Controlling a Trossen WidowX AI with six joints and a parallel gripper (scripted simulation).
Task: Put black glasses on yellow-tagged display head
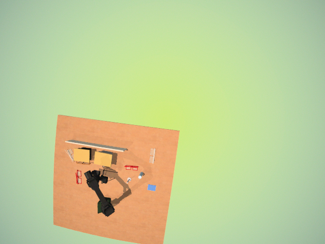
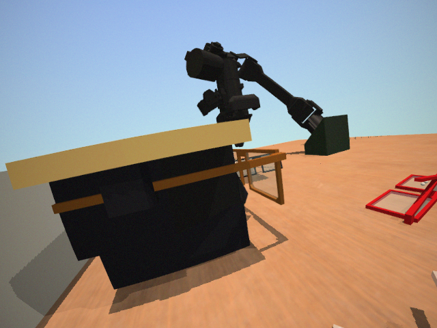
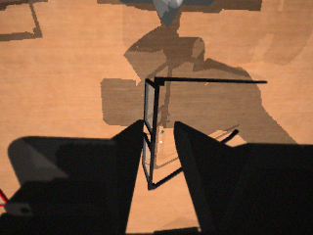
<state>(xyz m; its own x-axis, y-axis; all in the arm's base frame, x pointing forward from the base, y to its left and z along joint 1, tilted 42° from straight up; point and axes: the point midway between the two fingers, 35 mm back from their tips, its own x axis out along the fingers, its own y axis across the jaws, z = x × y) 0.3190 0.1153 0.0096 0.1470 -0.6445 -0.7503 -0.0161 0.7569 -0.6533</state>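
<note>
Now: the black glasses 60 mm below my gripper tip, 50 mm to the right of it and 20 mm behind it. Also, from my gripper tip: dark display head 220 mm to the left, 120 mm ahead, 20 mm below; then blue square 500 mm to the right, 70 mm below, 40 mm behind; then long pale panel 260 mm ahead, 120 mm to the left, 20 mm below.
</note>
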